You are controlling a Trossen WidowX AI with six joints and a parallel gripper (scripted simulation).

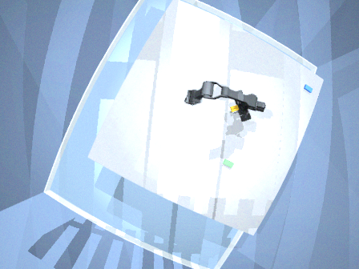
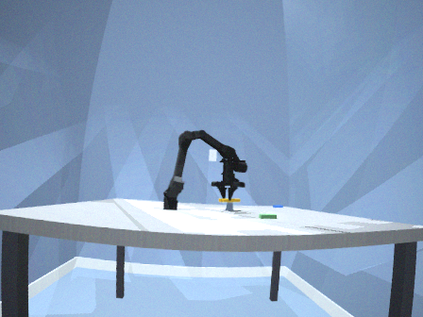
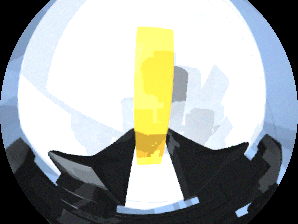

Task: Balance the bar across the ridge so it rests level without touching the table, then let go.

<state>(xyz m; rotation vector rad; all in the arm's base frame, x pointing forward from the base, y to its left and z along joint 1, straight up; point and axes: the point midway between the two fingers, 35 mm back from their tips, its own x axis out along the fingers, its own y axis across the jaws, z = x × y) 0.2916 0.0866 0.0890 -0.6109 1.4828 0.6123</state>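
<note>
Now: the bar 20 mm ahead of my gripper tip and 20 mm to the left of it. From my gripper tip the other things lie so: blue block: 450 mm ahead, 410 mm to the left, 50 mm below; then green block: 110 mm ahead, 340 mm to the right, 50 mm below.
</note>
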